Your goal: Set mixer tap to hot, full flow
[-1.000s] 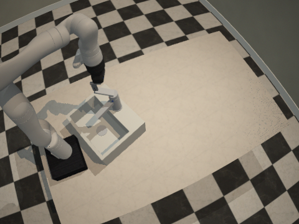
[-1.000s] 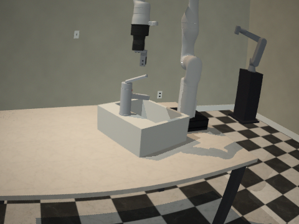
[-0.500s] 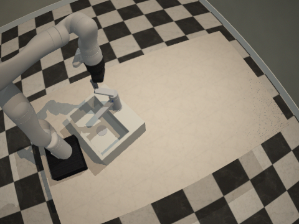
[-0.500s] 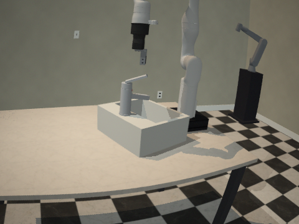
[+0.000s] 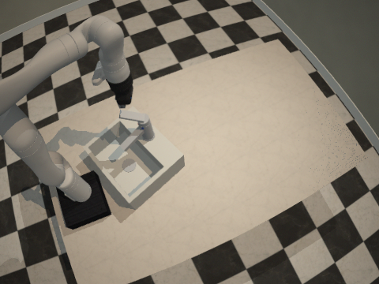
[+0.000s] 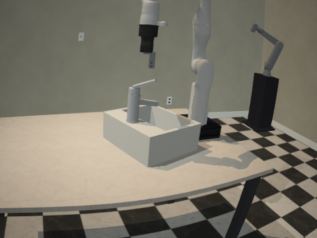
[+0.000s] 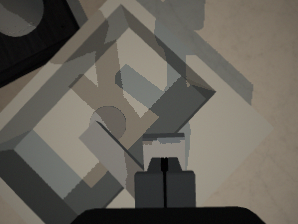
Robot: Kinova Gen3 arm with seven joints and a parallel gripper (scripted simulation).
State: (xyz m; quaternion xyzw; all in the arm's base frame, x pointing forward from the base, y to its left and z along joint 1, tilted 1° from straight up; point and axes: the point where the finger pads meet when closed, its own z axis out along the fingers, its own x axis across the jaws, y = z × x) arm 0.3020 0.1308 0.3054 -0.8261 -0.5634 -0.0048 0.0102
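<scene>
Right now my hand is 20 mm short of the lever, 10 mm to the left of it and 80 mm above it. Also, from my hand: white sink basin (50 mm behind, 70 mm to the right, 330 mm below).
</scene>
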